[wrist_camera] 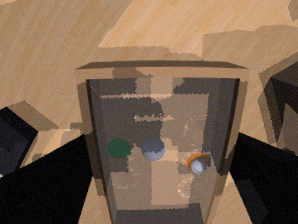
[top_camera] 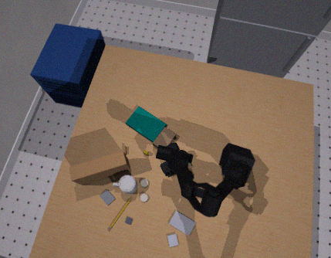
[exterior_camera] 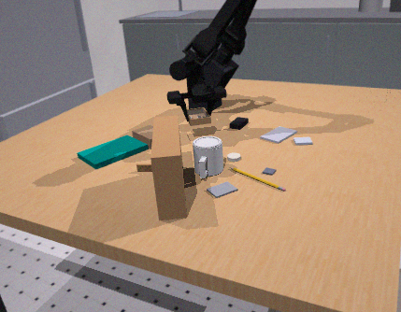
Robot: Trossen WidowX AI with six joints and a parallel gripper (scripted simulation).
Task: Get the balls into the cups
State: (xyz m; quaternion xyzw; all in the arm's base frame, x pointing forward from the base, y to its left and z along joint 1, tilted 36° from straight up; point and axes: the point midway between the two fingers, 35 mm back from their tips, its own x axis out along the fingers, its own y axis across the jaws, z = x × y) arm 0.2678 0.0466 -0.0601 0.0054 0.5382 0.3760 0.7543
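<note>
Now: hand 10 mm past the wooden puzzle, 10 mm to the left of it and 30 mm above it. Round my hand: black block: 120 mm behind, 100 mm to the left, 80 mm below; then small yellow block: 170 mm ahead, 50 mm to the right, 70 mm below; then small brown block: 90 mm ahead, 140 mm to the right, 70 mm below.
</note>
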